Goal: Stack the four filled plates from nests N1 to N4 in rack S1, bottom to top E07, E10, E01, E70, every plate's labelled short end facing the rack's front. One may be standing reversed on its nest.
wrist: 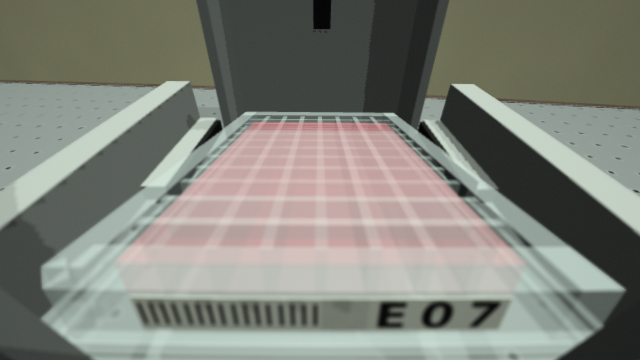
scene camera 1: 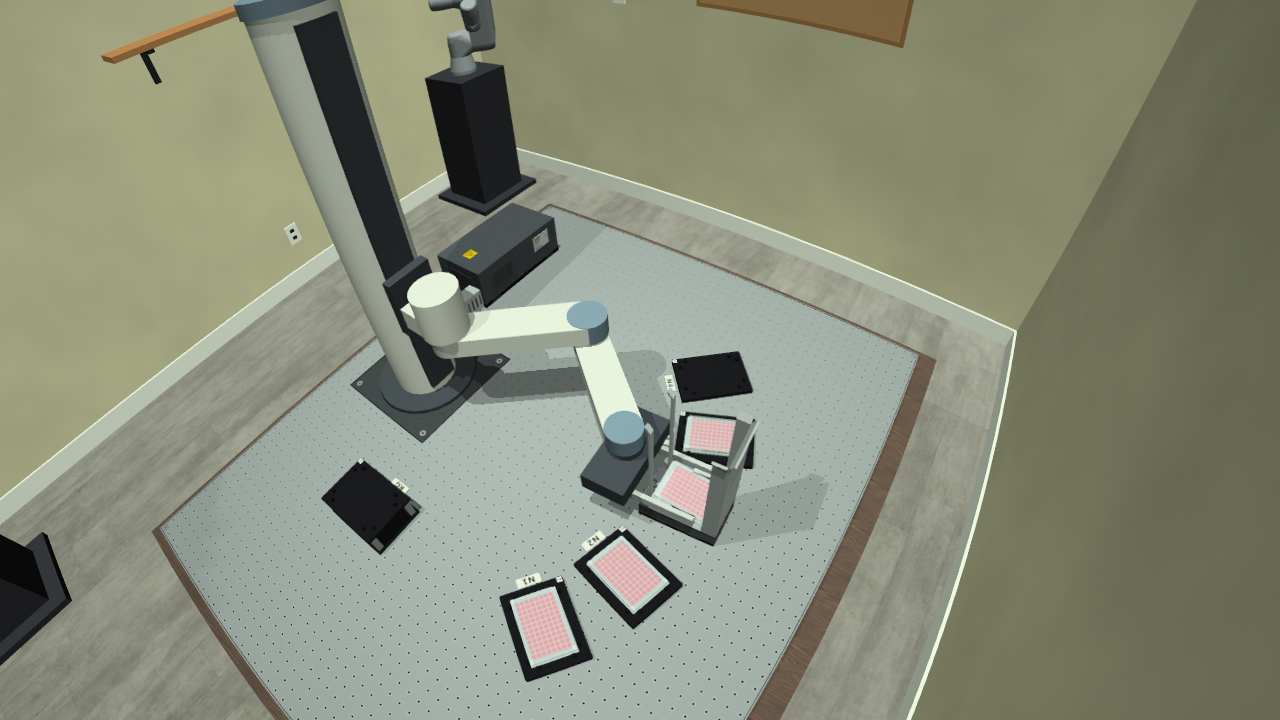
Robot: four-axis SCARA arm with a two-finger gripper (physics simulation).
Scene:
My gripper shows in the wrist view and in scene camera 1. A pink-filled plate shows in the wrist view and in scene camera 1. The same spot on my gripper: (scene camera 1: 674,512) is (wrist: 527,122). The same spot on the pink-filled plate: (wrist: 286,228) is (scene camera 1: 674,478).

